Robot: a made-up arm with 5 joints.
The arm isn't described. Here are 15 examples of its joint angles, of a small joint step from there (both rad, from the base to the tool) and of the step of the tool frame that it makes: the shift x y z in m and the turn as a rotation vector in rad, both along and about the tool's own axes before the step.
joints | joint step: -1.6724 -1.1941 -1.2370 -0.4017 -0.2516 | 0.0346 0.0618 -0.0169 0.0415 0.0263
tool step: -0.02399 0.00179 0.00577 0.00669 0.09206 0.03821
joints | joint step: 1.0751 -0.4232 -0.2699 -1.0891 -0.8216 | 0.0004 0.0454 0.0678 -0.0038 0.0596
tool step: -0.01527 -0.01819 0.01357 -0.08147 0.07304 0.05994
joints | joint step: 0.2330 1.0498 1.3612 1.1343 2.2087 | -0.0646 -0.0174 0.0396 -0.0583 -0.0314
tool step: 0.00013 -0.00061 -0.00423 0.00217 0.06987 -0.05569
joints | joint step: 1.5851 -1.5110 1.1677 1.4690 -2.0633 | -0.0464 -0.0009 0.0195 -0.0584 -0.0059
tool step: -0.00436 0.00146 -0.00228 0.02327 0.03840 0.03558
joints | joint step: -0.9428 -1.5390 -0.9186 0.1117 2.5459 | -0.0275 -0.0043 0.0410 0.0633 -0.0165
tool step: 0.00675 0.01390 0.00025 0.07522 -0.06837 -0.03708
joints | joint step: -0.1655 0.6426 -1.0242 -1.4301 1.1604 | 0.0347 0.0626 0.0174 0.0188 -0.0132
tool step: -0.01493 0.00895 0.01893 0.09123 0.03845 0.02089
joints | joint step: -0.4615 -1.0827 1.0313 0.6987 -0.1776 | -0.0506 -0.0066 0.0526 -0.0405 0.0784
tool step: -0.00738 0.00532 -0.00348 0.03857 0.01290 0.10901
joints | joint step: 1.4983 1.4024 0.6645 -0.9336 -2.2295 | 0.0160 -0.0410 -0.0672 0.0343 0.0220
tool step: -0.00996 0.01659 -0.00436 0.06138 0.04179 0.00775
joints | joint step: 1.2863 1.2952 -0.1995 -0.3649 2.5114 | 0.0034 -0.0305 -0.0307 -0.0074 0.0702
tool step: -0.01414 -0.00992 0.00122 -0.03910 0.05645 0.06799
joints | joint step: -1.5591 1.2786 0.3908 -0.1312 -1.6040 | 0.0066 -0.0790 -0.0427 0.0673 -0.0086
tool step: -0.00023 0.01985 0.01150 0.05423 0.00429 -0.01519
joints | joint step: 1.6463 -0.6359 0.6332 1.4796 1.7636 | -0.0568 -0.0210 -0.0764 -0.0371 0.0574
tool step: 0.00594 -0.01079 0.01209 -0.13408 0.01414 0.11342
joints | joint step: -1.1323 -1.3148 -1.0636 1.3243 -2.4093 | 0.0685 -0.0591 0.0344 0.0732 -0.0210
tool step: -0.00197 -0.01016 0.01180 -0.00264 -0.05989 0.03773
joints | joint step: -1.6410 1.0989 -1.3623 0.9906 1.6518 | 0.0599 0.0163 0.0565 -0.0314 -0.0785
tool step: -0.02262 0.01156 -0.00905 0.04110 0.04423 -0.11922
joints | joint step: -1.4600 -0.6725 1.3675 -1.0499 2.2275 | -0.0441 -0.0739 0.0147 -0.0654 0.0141
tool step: -0.00271 -0.01645 0.00584 -0.12503 0.03893 -0.00380
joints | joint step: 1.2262 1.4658 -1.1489 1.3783 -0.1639 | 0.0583 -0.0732 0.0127 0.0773 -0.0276
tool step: 0.00237 -0.01758 0.01843 0.00375 0.01810 -0.08539
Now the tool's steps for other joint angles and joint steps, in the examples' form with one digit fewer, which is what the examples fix.
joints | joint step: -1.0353 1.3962 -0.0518 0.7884 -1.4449 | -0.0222 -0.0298 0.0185 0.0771 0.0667
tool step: -0.0044 -0.0074 0.0051 -0.0668 -0.0051 0.0851
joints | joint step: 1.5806 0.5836 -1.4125 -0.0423 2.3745 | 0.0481 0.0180 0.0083 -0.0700 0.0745
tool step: -0.0095 0.0110 0.0007 -0.0092 0.0523 0.1120
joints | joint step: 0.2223 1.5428 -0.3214 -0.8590 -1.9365 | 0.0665 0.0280 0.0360 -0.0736 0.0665
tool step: 0.0231 0.0007 0.0060 0.0321 -0.0543 0.0432
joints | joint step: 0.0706 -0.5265 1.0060 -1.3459 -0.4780 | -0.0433 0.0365 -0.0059 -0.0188 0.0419
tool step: -0.0083 0.0044 -0.0007 0.0190 0.0240 0.0091
